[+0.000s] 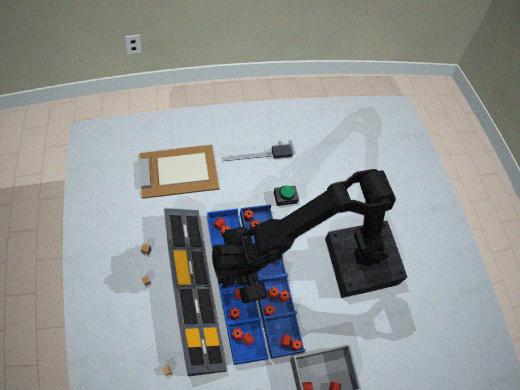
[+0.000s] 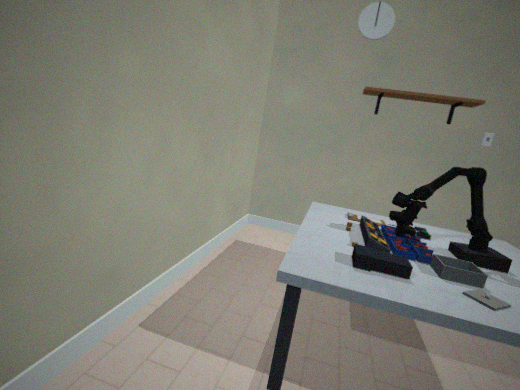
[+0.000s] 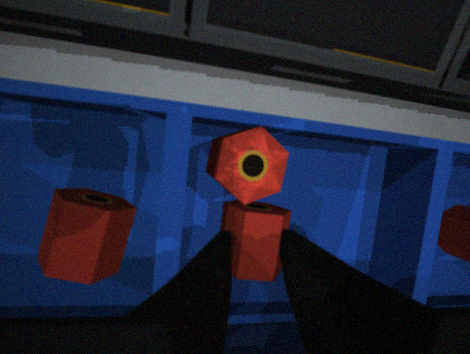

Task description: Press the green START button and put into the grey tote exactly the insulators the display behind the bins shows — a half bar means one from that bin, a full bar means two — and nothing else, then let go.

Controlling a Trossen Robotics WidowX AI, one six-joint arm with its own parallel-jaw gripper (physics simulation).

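My gripper [image 3: 255, 241] [image 1: 232, 268] [image 2: 405, 229] is down in a left-column blue bin [image 3: 339, 197] [image 1: 247, 350] and is shut on an upright red hexagonal insulator [image 3: 255, 242]. A second insulator [image 3: 249, 165] lies on its side just behind it, hole facing me, and a third [image 3: 91, 235] stands in the bin to the left. The display [image 1: 170, 271] [image 3: 269, 38] shows one amber half bar [image 1: 181, 267] beside this bin and a full bar [image 1: 202, 337] further down. The green START button [image 1: 287, 191] sits behind the bins. The grey tote [image 1: 320, 353] [image 2: 442, 267] holds two red insulators [image 1: 307, 385].
The arm's black base [image 1: 364, 263] stands right of the bins. A brown board with a white sheet [image 1: 179, 170] and a grey-handled tool [image 1: 271, 152] lie at the back. Small brown cubes [image 1: 145, 248] [image 1: 166, 370] lie left of the display. Other bins hold several insulators [image 1: 274, 292].
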